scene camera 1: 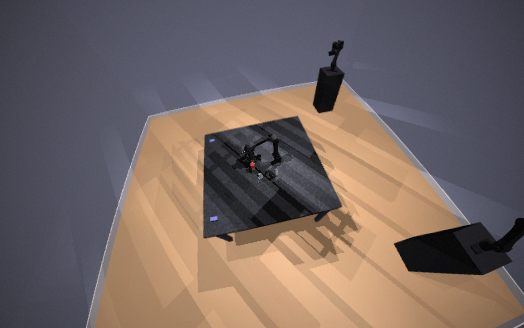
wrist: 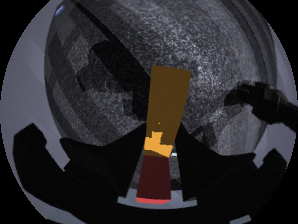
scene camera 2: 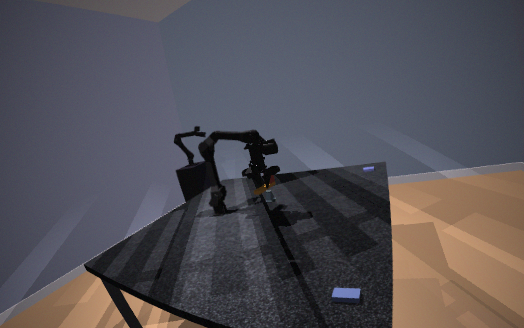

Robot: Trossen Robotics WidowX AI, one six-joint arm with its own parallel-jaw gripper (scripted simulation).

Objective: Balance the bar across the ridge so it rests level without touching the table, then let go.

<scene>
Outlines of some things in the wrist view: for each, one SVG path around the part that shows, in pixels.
My gripper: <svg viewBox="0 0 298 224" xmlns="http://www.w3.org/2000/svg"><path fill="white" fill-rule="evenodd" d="M13 135L15 139L12 156L17 176L25 192L33 194L33 197L44 201L45 204L71 213L78 220L84 221L84 224L229 224L230 221L245 217L247 214L253 220L277 190L287 168L285 157L278 155L277 149L273 148L267 152L257 172L253 172L249 165L255 159L254 152L221 156L220 153L201 144L201 141L189 135L189 132L178 127L174 145L180 167L184 197L182 200L197 200L197 205L180 209L136 208L120 204L117 200L118 197L128 196L129 185L132 185L134 171L137 169L145 144L145 123L117 141L102 147L78 143L71 137L60 137L60 144L71 160L65 165L64 171L45 148L47 139L35 124L31 123Z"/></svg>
A bar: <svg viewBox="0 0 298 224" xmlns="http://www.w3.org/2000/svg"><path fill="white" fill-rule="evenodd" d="M152 64L148 119L146 119L144 163L142 163L136 198L137 202L160 205L165 204L166 201L172 198L170 196L170 193L172 193L170 188L172 186L170 186L169 155L172 152L174 137L176 137L178 127L180 127L182 113L184 113L186 96L188 96L189 80L192 77L190 73L192 71Z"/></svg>
</scene>
